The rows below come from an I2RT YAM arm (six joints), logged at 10 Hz.
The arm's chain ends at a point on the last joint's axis. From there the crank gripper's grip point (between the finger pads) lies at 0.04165 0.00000 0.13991 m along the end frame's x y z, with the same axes.
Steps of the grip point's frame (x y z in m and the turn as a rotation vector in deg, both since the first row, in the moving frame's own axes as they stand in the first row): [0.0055, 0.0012, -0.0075, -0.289, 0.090, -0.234]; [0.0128, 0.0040, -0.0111, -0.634, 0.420, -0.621]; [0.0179, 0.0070, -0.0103, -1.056, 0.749, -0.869]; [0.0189, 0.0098, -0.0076, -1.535, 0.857, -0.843]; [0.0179, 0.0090, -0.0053, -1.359, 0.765, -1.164]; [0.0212, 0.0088, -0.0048, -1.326, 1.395, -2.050]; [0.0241, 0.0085, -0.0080, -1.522, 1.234, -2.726]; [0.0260, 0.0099, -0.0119, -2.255, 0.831, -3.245]
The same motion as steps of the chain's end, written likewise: [0.0053, 0.0007, -0.0074, -0.289, 0.090, -0.234]; [0.0118, 0.0029, -0.0108, -0.634, 0.420, -0.621]; [0.0161, 0.0051, -0.0097, -1.056, 0.749, -0.869]; [0.0168, 0.0067, -0.0069, -1.535, 0.857, -0.843]; [0.0160, 0.0066, -0.0047, -1.359, 0.765, -1.164]; [0.0178, 0.0071, -0.0037, -1.326, 1.395, -2.050]; [0.0211, 0.0068, -0.0070, -1.522, 1.234, -2.726]; [0.0239, 0.0068, -0.0112, -2.255, 0.831, -3.245]
